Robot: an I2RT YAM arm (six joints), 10 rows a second.
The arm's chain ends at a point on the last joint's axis. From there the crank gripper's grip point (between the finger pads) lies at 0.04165 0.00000 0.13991 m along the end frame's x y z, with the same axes.
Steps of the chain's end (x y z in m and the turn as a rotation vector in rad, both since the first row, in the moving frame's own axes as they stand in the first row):
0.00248 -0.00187 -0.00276 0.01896 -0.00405 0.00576
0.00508 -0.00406 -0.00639 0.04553 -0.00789 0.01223
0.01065 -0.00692 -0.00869 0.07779 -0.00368 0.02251
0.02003 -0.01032 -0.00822 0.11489 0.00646 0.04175
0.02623 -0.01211 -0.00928 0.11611 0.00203 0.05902
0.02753 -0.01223 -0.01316 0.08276 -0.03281 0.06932
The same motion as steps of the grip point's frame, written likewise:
0.00192 -0.00429 -0.00262 0.01896 -0.00405 0.00576
0.00401 -0.00993 -0.00620 0.04553 -0.00789 0.01223
0.01025 -0.01687 -0.00892 0.07779 -0.00368 0.02251
0.02123 -0.02459 -0.00931 0.11489 0.00646 0.04175
0.02692 -0.02584 -0.01016 0.11611 0.00203 0.05902
0.02323 -0.02112 -0.01223 0.08276 -0.03281 0.06932

